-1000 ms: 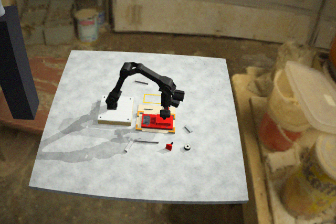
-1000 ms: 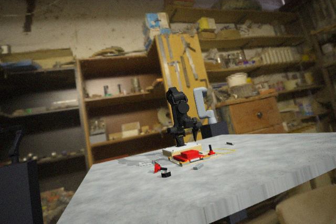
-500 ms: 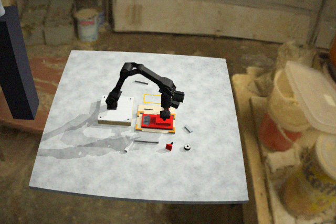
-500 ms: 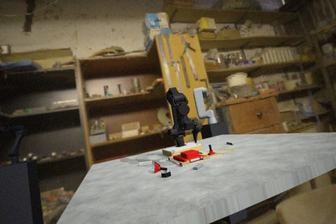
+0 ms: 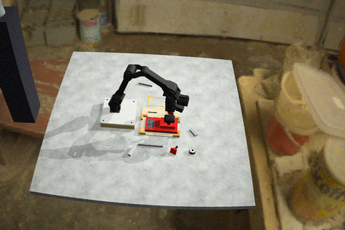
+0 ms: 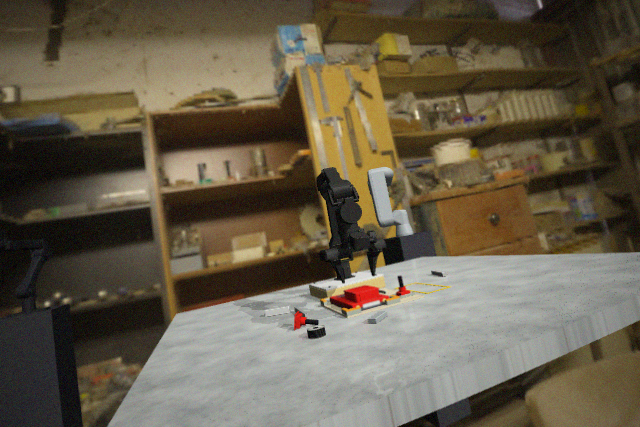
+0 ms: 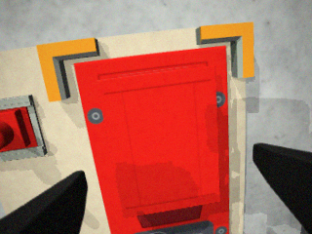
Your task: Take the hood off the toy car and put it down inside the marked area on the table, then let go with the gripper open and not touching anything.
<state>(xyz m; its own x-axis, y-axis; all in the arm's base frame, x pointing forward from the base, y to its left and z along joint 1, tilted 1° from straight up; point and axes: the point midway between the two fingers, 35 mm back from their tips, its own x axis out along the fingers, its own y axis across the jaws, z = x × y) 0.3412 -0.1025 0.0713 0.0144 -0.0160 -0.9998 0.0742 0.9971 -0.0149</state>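
My gripper tip is now 40 mm above the hood. Round my gripper tip: black wheel: 190 mm to the right, 140 mm ahead, 70 mm below; rod: 150 mm to the right, 110 mm behind, 70 mm below.
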